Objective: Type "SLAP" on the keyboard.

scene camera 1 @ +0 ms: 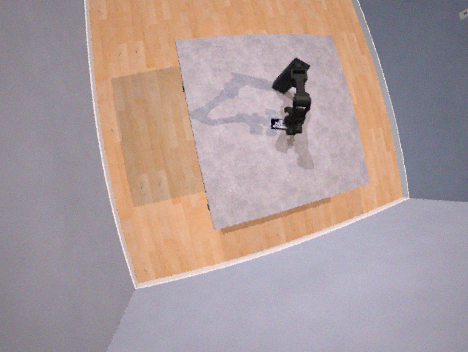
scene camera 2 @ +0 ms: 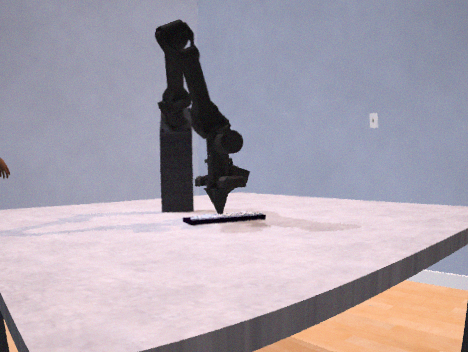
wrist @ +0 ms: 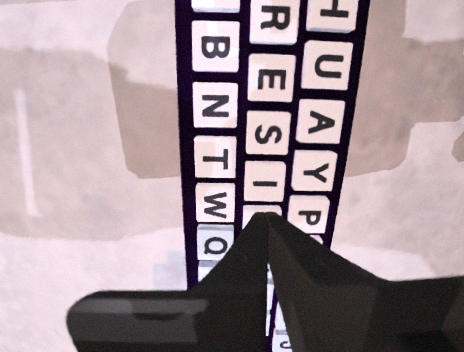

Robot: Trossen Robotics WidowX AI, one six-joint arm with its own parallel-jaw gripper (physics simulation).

Labels:
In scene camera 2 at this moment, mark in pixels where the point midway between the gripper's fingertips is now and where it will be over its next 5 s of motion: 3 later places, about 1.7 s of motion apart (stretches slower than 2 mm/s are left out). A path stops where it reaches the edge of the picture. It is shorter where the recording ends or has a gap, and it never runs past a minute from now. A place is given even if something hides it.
My gripper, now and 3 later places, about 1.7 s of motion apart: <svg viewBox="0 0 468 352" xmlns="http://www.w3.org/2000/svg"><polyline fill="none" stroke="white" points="220,214 221,204 238,212 238,215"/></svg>

